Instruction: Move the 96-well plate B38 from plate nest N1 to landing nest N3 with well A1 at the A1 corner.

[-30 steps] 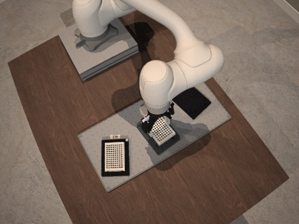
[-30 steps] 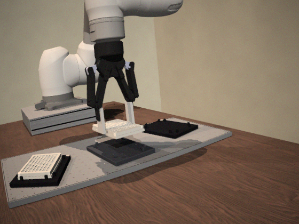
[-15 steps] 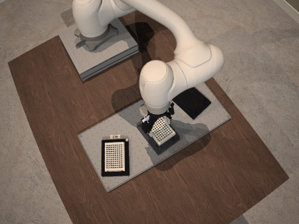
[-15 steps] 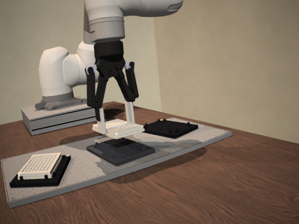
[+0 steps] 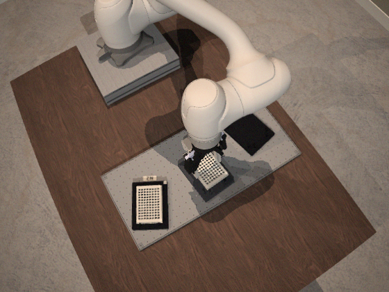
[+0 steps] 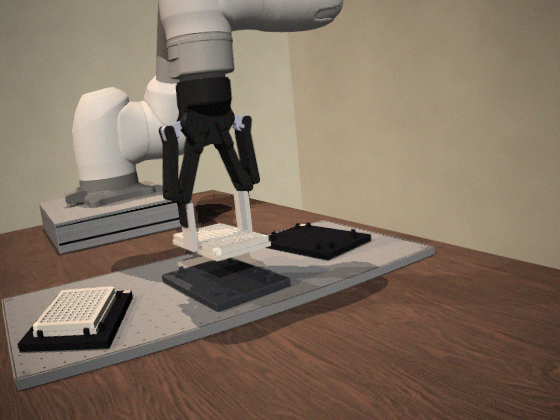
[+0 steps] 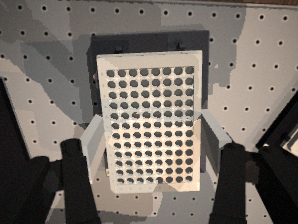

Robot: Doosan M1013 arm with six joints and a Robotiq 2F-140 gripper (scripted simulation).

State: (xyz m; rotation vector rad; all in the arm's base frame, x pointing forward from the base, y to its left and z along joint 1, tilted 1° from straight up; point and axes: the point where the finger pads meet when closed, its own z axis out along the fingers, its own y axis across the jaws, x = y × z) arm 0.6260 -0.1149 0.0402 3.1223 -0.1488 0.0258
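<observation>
Now: hand 8 cm above the dark grey landing nest N3. Round my hand: N3 label (10 cm behind, 9 cm below, 1 cm to the left); then N2 label (16 cm to the right, 12 cm behind, 9 cm below); then white 96-well plate B38 (2 cm below).
</observation>
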